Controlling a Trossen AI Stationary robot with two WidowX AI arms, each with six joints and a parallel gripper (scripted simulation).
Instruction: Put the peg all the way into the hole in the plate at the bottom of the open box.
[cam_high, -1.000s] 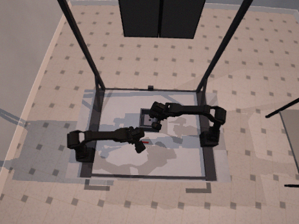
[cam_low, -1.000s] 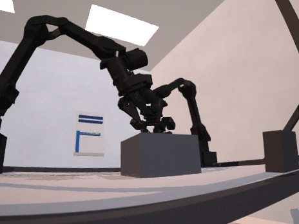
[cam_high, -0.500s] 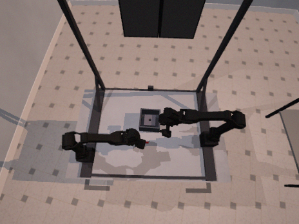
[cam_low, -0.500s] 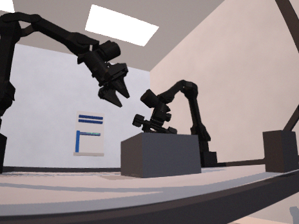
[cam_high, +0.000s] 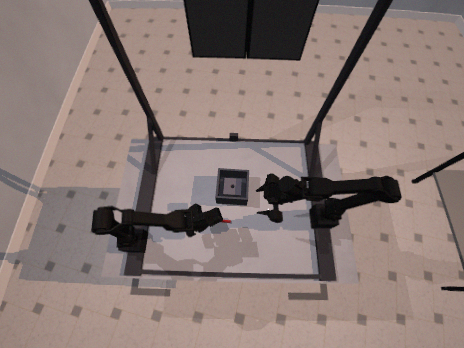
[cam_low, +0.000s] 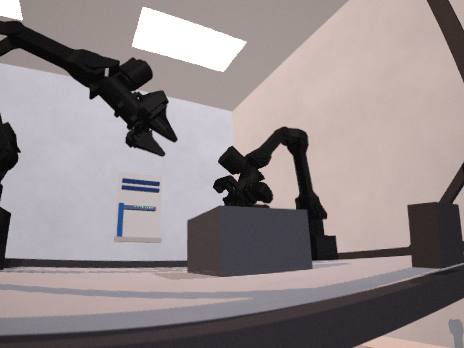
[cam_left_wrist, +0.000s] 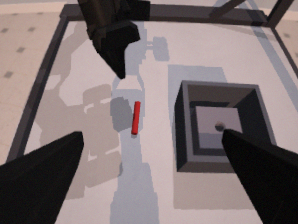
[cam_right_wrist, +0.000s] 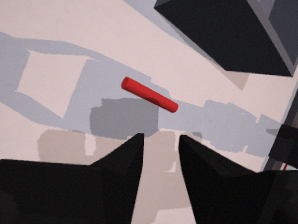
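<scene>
Now: the red peg 12 cm below my right hand, 6 cm to the left of it and 3 cm behind it. Also, from my right hand: box: 19 cm behind, 13 cm to the left, 10 cm below; grey plate: 19 cm behind, 13 cm to the left, 9 cm below.
</scene>
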